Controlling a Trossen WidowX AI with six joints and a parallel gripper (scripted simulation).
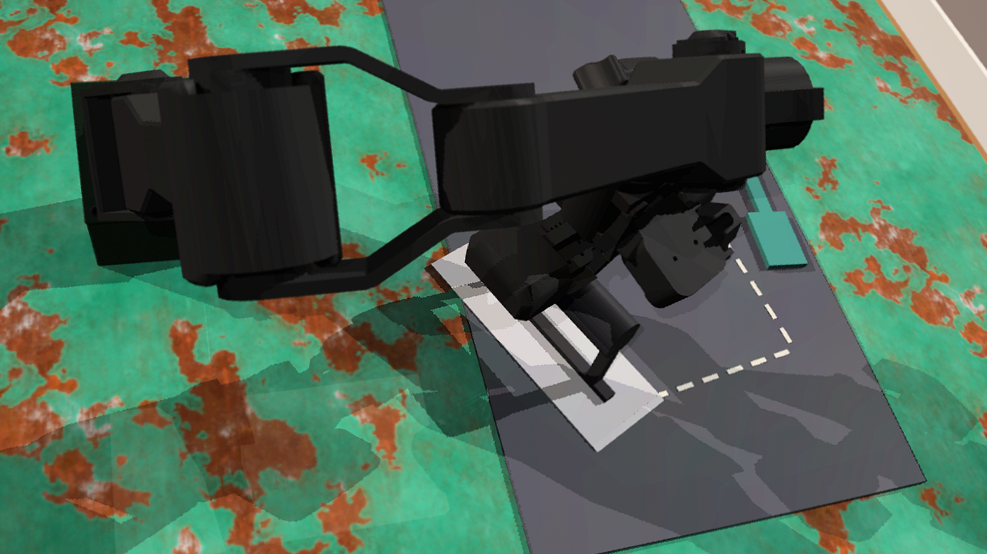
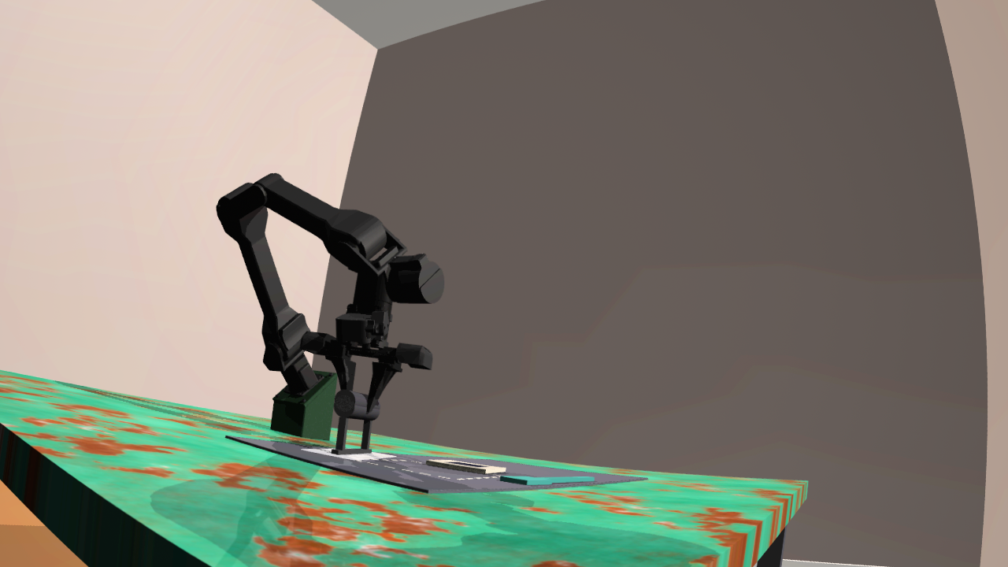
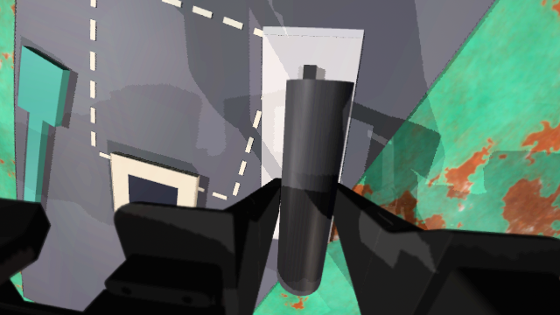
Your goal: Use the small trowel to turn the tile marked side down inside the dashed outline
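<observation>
The cream tile is 13 cm to the left of my gripper tip, 10 cm ahead of it and 6 cm below it. From my gripper tip the other things lie so: mat 15 cm to the left, 10 cm ahead, 8 cm below; then teal flat tool 24 cm ahead, 13 cm to the left, 6 cm below.
</observation>
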